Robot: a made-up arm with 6 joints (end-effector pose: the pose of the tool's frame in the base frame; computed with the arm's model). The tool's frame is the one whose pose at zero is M.
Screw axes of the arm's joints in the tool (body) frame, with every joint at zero. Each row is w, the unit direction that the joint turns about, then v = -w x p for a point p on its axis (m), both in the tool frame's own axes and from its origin. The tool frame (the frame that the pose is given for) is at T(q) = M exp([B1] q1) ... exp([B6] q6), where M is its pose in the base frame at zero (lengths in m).
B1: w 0 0 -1 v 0.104 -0.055 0
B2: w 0 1 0 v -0.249 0 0.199
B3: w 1 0 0 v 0 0.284 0.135
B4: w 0 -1 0 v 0.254 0 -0.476
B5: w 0 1 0 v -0.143 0 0.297
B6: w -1 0 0 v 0 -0.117 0.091
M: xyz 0.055 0.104 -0.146 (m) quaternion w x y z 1 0 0 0
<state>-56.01 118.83 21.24 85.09 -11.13 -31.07</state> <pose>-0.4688 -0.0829 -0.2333 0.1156 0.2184 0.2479 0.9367</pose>
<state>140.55 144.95 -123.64 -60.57 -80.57 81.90</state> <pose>-0.3468 -0.1910 0.2639 -0.3191 0.1302 0.2315 0.9098</pose>
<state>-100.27 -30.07 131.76 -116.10 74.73 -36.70</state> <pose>0.2586 0.8130 0.3981 0.6804 -0.2019 -0.5658 0.4198</pose>
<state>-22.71 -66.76 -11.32 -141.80 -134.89 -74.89</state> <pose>0.1084 0.3597 0.1496 0.5373 -0.3308 0.3942 0.6682</pose>
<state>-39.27 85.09 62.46 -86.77 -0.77 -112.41</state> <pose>0.7907 0.3295 0.0814 -0.1631 -0.5653 0.7975 0.1337</pose>
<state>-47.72 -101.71 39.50 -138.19 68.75 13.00</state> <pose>-0.0340 -0.0924 0.7007 -0.6297 0.5158 0.4262 0.3946</pose>
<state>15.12 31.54 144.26 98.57 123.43 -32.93</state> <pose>0.4564 -0.1997 0.3563 -0.9955 0.0077 0.0921 0.0223</pose>
